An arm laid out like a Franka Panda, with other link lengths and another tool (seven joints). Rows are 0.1 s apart.
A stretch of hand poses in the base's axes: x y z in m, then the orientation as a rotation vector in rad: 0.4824 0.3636 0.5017 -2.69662 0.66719 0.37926; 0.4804 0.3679 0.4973 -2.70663 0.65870 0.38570; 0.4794 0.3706 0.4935 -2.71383 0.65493 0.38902; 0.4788 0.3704 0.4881 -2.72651 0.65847 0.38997; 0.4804 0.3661 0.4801 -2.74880 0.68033 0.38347; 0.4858 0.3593 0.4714 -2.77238 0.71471 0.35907; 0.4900 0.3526 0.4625 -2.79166 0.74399 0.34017; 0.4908 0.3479 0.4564 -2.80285 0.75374 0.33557
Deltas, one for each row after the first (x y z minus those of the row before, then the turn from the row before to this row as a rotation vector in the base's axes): -0.0020 0.0043 -0.0044 -0.00654 0.00413 0.00907; -0.0010 0.0027 -0.0038 -0.00548 0.00244 0.00484; -0.0006 -0.0002 -0.0054 -0.01286 0.00254 0.00140; 0.0016 -0.0043 -0.0080 -0.02759 0.00129 -0.00839; 0.0054 -0.0068 -0.0087 -0.03359 -0.00879 -0.01769; 0.0042 -0.0067 -0.0089 -0.02802 -0.00603 -0.01479; 0.0008 -0.0047 -0.0061 -0.01368 -0.00010 -0.00338
